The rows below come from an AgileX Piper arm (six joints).
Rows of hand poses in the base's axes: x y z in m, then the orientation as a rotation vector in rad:
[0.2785, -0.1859, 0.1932, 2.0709, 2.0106, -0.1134]
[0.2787, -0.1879, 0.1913, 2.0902, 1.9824, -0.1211]
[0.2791, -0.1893, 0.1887, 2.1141, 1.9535, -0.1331]
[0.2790, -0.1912, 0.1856, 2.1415, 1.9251, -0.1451]
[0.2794, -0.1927, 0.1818, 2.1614, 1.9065, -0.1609]
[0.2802, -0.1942, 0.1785, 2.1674, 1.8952, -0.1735]
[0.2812, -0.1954, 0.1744, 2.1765, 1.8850, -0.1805]
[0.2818, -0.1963, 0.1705, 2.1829, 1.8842, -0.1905]
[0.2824, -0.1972, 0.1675, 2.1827, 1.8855, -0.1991]
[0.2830, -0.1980, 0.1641, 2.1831, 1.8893, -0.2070]
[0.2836, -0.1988, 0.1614, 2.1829, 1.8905, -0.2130]
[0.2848, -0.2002, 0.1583, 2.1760, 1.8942, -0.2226]
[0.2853, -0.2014, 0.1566, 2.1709, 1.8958, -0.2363]
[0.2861, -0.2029, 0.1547, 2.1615, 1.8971, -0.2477]
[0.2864, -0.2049, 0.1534, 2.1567, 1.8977, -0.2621]
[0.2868, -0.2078, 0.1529, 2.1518, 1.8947, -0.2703]
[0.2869, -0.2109, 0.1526, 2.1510, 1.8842, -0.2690]
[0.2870, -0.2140, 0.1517, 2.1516, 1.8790, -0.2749]
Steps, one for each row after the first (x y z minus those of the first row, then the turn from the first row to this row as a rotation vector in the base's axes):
[0.0002, -0.0020, -0.0019, -0.0062, -0.0026, -0.0234]
[0.0006, -0.0034, -0.0045, -0.0118, -0.0010, -0.0499]
[0.0005, -0.0053, -0.0076, -0.0147, 0.0028, -0.0779]
[0.0009, -0.0068, -0.0114, -0.0188, 0.0105, -0.0979]
[0.0017, -0.0083, -0.0147, -0.0260, 0.0141, -0.1074]
[0.0027, -0.0095, -0.0188, -0.0285, 0.0168, -0.1173]
[0.0033, -0.0104, -0.0227, -0.0294, 0.0246, -0.1216]
[0.0039, -0.0113, -0.0257, -0.0326, 0.0297, -0.1216]
[0.0045, -0.0121, -0.0291, -0.0340, 0.0359, -0.1207]
[0.0051, -0.0129, -0.0318, -0.0361, 0.0397, -0.1205]
[0.0063, -0.0143, -0.0349, -0.0425, 0.0436, -0.1163]
[0.0068, -0.0155, -0.0366, -0.0506, 0.0495, -0.1143]
[0.0076, -0.0170, -0.0385, -0.0603, 0.0521, -0.1101]
[0.0079, -0.0190, -0.0398, -0.0688, 0.0582, -0.1088]
[0.0083, -0.0219, -0.0403, -0.0765, 0.0590, -0.1086]
[0.0084, -0.0250, -0.0406, -0.0814, 0.0528, -0.1133]
[0.0085, -0.0281, -0.0415, -0.0859, 0.0538, -0.1166]

